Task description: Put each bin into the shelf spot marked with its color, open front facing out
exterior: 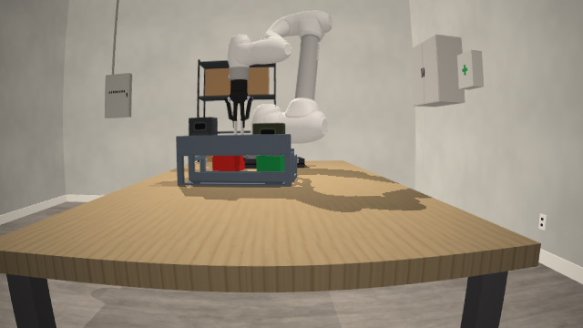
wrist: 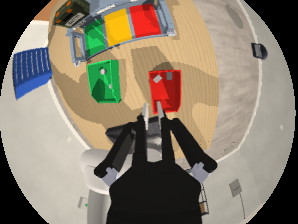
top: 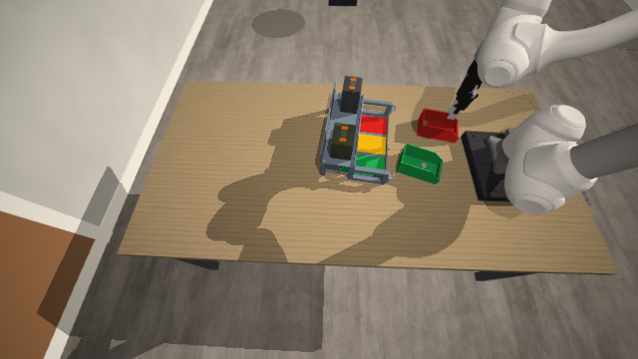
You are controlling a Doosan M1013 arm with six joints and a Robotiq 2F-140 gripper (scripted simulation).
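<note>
Right now my hand is 1 cm past the red bin, 5 cm to the left of it and 15 cm above it. The rest, counted from my hand: green bin (8 cm ahead, 17 cm to the left, 15 cm below).
</note>
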